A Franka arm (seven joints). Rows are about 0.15 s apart.
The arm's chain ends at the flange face. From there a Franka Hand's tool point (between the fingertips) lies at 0.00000 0.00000 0.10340 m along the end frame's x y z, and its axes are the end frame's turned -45 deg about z.
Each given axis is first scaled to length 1.
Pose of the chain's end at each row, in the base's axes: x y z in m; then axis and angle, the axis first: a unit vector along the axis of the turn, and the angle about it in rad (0 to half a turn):
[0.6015 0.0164 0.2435 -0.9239 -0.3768 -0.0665 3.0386]
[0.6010 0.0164 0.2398 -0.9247 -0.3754 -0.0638 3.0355]
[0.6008 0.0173 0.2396 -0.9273 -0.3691 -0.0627 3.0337]
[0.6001 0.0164 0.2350 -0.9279 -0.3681 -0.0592 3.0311]
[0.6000 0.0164 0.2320 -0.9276 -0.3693 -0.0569 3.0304]
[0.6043 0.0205 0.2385 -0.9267 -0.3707 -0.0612 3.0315]
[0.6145 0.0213 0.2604 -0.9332 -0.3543 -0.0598 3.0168]
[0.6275 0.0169 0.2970 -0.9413 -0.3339 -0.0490 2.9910]
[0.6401 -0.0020 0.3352 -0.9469 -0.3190 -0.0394 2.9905]
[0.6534 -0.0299 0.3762 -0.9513 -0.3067 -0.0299 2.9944]
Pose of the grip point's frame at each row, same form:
[0.6102 0.0314 0.1416 -0.7086 -0.7009 -0.0811 3.0973]
[0.6091 0.0315 0.1378 -0.7098 -0.6999 -0.0792 3.0924]
[0.6087 0.0324 0.1376 -0.7146 -0.6951 -0.0785 3.0899]
[0.6072 0.0315 0.1330 -0.7156 -0.6944 -0.0758 3.0848]
[0.6066 0.0314 0.1299 -0.7149 -0.6954 -0.0738 3.0824]
[0.6118 0.0357 0.1365 -0.7135 -0.6963 -0.0775 3.0867]
[0.6214 0.0377 0.1585 -0.7256 -0.6835 -0.0791 3.0720]
[0.6318 0.0349 0.1953 -0.7407 -0.6677 -0.0740 3.0399]
[0.6428 0.0153 0.2333 -0.7517 -0.6562 -0.0653 3.0321]
[0.6546 -0.0136 0.2741 -0.7607 -0.6467 -0.0558 3.0285]

